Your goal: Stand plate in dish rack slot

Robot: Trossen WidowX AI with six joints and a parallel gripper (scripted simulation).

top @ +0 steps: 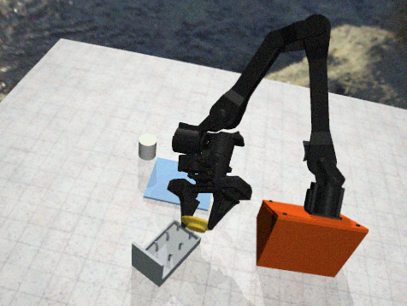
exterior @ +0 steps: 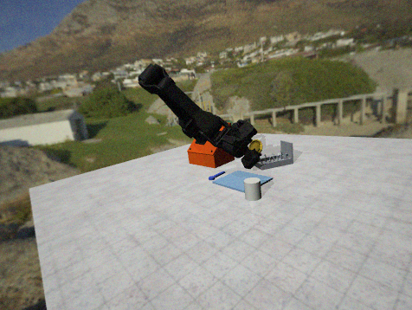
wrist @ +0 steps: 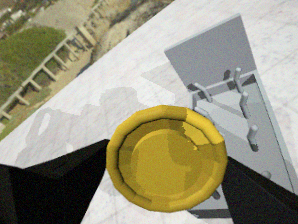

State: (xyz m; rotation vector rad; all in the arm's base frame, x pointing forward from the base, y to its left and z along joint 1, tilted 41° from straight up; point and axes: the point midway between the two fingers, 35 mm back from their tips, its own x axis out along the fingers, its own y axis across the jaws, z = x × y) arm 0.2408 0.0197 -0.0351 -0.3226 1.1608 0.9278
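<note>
Now: the grey dish rack 5 cm ahead of my gripper tip, 4 cm below it and 3 cm to the left of it. Round my gripper tip: blue spoon (19 cm to the right, 6 cm below, 5 cm behind); yellow plate (1 cm to the right); light blue mat (17 cm to the right, 6 cm below, 6 cm ahead).
</note>
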